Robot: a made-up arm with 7 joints.
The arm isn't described. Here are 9 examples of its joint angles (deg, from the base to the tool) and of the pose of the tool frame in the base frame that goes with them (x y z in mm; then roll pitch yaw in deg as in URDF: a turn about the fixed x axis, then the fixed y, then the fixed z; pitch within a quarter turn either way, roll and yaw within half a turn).
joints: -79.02 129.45 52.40 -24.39 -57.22 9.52 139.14
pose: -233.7 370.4 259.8 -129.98 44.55 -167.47
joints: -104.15 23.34 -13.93 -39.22 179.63 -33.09 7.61
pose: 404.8 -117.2 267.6 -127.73 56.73 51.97
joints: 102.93 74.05 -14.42 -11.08 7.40 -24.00 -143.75
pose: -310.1 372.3 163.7 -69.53 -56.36 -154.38
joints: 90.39 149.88 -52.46 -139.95 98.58 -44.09 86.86
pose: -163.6 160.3 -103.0 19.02 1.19 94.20
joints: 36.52 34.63 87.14 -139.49 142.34 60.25 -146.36
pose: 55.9 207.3 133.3 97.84 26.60 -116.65
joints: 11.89 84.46 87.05 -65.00 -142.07 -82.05 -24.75
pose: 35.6 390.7 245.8 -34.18 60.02 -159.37
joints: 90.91 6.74 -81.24 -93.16 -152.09 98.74 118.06
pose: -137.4 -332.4 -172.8 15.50 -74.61 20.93
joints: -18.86 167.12 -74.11 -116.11 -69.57 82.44 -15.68
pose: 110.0 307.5 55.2 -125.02 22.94 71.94
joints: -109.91 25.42 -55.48 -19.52 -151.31 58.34 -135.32
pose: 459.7 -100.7 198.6 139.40 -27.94 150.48
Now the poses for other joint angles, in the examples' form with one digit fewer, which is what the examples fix.
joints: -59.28 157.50 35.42 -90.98 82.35 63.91 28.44
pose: -119 -120 368 159.3 -37.8 -132.9
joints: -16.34 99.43 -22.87 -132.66 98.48 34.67 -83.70
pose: 274 6 -32 42.6 -10.3 -128.9
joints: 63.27 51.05 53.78 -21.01 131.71 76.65 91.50
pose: -321 384 -101 3.3 39.9 -138.3
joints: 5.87 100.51 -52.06 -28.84 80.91 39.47 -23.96
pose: 66 502 -26 63.6 13.0 19.4
